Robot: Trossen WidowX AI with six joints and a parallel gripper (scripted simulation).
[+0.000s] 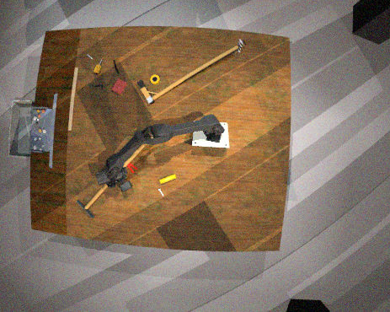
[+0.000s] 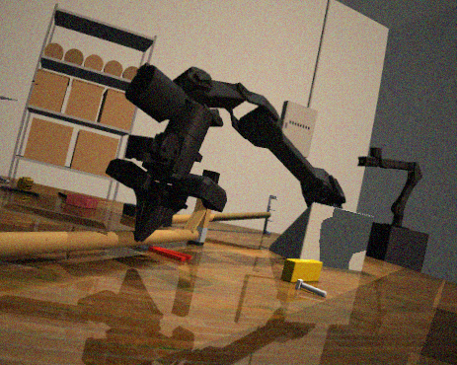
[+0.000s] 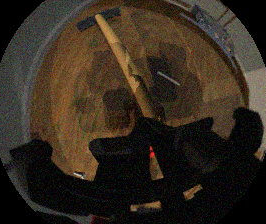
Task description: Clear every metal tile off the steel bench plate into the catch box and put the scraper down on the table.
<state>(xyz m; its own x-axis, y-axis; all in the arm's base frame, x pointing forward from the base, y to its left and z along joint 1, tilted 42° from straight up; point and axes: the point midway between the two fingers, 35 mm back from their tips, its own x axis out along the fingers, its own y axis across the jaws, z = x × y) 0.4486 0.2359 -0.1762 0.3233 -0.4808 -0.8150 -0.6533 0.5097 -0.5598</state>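
The long scraper is 20 mm ahead of my gripper tip, 10 mm to the left of it and 40 mm above it. From my gripper tip the other things lie so: red block 120 mm ahead, 480 mm to the right, 10 mm below; then yellow block 260 mm behind, 40 mm to the right; then red-handled tool 30 mm behind, 60 mm to the right, 20 mm below.
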